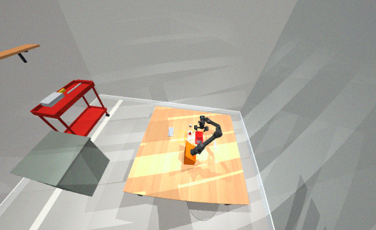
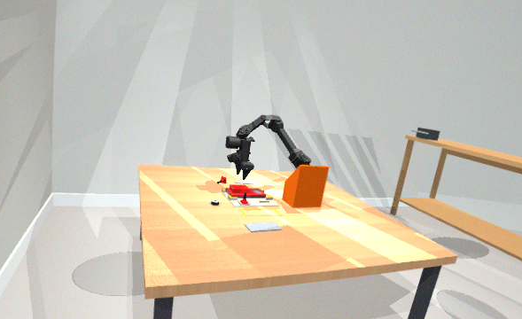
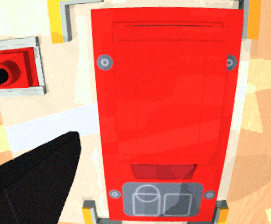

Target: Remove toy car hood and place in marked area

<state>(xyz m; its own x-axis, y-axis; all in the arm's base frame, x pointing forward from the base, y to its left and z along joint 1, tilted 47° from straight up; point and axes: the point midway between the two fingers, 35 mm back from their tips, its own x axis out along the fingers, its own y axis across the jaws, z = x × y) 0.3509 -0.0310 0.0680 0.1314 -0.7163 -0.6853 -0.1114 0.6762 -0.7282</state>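
My gripper tip is 6 cm above the red hood. From my gripper tip the other things lie so: black wheel (15 cm ahead, 14 cm to the left, 9 cm below).
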